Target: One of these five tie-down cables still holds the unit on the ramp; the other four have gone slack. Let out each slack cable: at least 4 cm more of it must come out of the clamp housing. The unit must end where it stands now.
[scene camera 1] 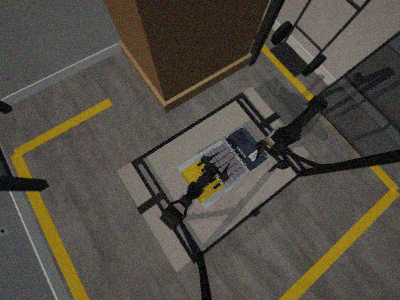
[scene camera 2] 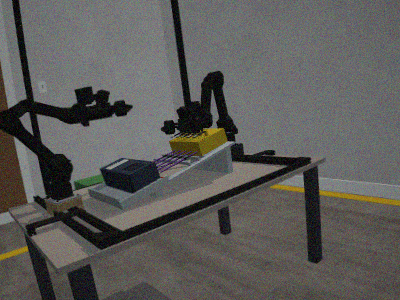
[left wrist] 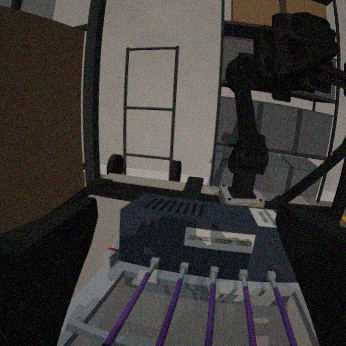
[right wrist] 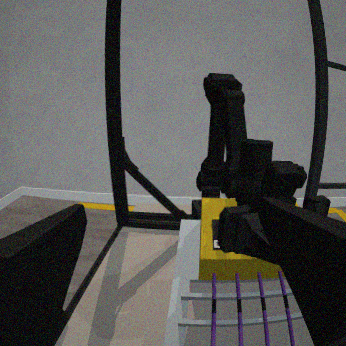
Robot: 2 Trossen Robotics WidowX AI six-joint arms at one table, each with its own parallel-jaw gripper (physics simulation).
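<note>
The dark blue unit (scene camera 1: 245, 142) (scene camera 2: 130, 175) (left wrist: 145, 227) sits low on the pale grey ramp (scene camera 2: 220, 162) (right wrist: 187, 255). Several purple cables (left wrist: 212, 310) (right wrist: 240, 325) run from its grey end fittings to the yellow clamp housing (scene camera 1: 209, 196) (scene camera 2: 210, 142) (right wrist: 240, 267) higher up. Which cables are slack, I cannot tell. My left gripper (scene camera 1: 217, 167) (scene camera 2: 167, 127) (left wrist: 191, 211) is open and empty, low over the housing, and covers much of its lever area in the right wrist view. My right gripper (scene camera 2: 126, 108) (right wrist: 173, 211) is open and empty, raised above the unit's end.
A black frame (scene camera 1: 187, 129) borders the table, with uprights beside the arms. A green object (scene camera 2: 89, 182) lies behind the ramp's low end. A tall brown box (scene camera 1: 205, 50) (left wrist: 40, 125) stands beyond the table. A hand truck (left wrist: 150, 108) stands by the wall.
</note>
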